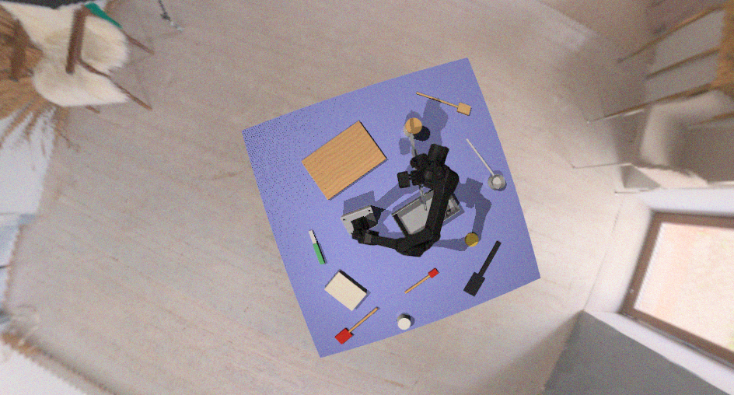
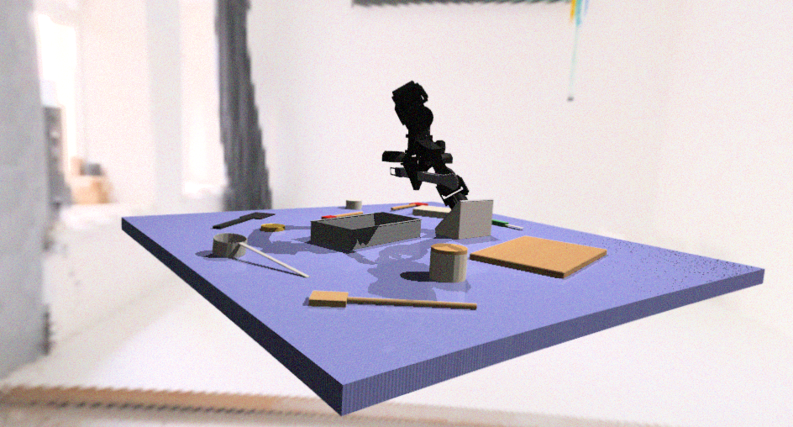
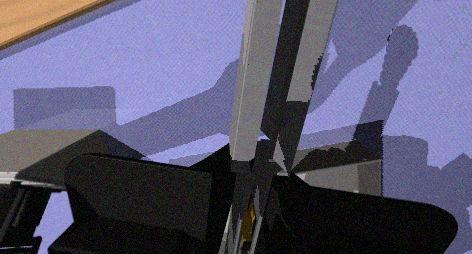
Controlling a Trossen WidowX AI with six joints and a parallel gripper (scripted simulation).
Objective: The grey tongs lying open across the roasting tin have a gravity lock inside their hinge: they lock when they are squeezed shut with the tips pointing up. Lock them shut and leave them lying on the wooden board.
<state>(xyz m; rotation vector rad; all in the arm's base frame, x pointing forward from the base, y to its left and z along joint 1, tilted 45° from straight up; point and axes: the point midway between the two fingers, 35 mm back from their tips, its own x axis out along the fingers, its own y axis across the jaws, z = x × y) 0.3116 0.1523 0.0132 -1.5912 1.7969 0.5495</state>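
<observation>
Right now my gripper tip is 27 cm past the wooden board, 21 cm to the right of it and 15 cm above it. From my gripper tip the other things lie so: wooden lid 24 cm to the left, 13 cm below, 11 cm ahead; then roasting tin 18 cm to the right, 14 cm below, 1 cm ahead; then black spatula 60 cm to the right, 19 cm ahead, 16 cm below.
</observation>
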